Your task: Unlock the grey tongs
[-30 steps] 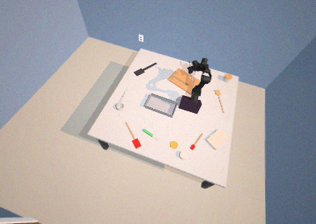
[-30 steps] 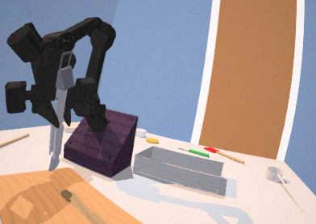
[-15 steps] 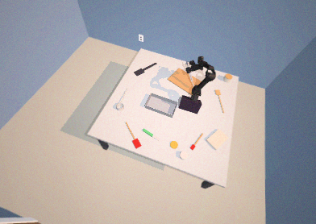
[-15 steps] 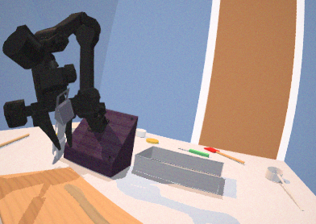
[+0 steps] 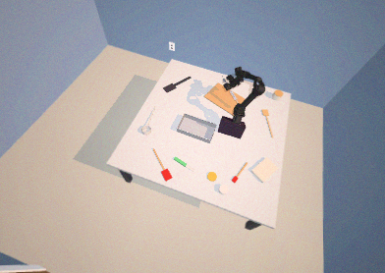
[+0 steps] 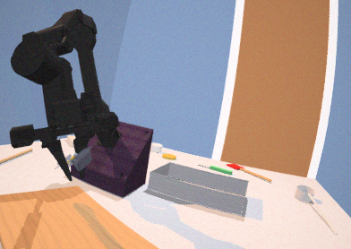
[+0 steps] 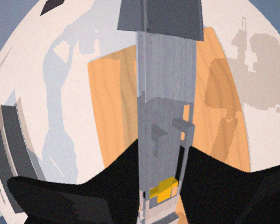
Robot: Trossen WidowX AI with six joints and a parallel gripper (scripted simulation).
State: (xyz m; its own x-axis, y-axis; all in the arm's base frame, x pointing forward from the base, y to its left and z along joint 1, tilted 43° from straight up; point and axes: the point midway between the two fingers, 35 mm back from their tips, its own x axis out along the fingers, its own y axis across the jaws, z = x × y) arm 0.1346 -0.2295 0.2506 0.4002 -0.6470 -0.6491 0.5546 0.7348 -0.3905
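My gripper tip is 20 mm past the yellow lock piece and 30 mm below it. Also, from my gripper tip: black spatula: 490 mm ahead, 20 mm to the right, 130 mm below; wooden board: 20 mm behind, 10 mm to the left, 130 mm below; grey roasting tin: 160 mm ahead, 430 mm to the left, 110 mm below.
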